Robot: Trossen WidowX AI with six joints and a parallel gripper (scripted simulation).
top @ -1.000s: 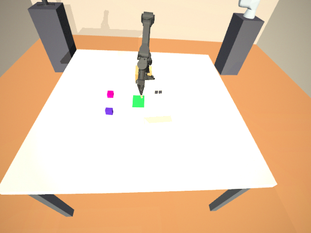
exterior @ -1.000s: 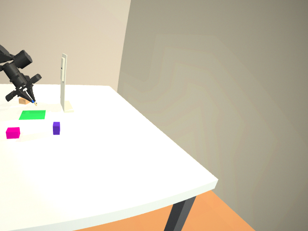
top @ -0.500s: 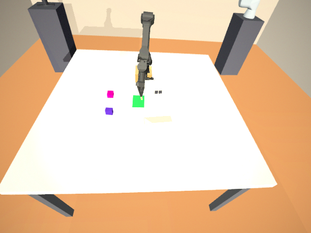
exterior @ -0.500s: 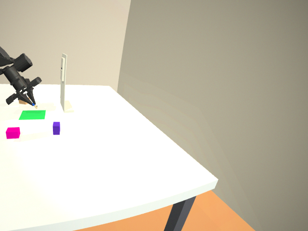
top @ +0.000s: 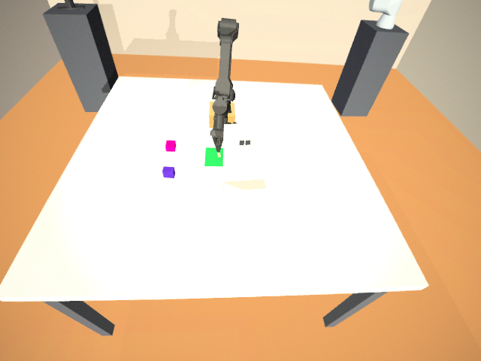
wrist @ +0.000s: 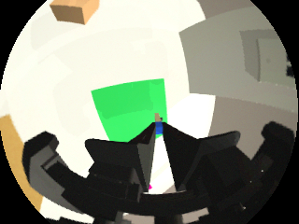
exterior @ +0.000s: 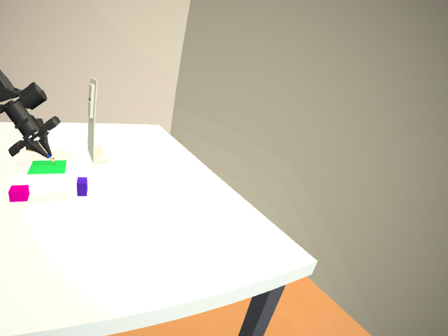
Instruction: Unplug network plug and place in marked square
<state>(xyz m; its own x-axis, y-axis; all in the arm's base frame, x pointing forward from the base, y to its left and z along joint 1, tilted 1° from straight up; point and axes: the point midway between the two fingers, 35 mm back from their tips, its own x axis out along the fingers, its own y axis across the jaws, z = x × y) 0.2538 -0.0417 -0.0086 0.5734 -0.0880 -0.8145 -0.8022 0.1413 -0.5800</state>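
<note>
The green marked square lies 10 mm behind my gripper tip and 30 mm below it. Also, from my gripper tip: network plug (right at my gripper tip); upright panel (150 mm ahead, 90 mm to the left, 100 mm above).
</note>
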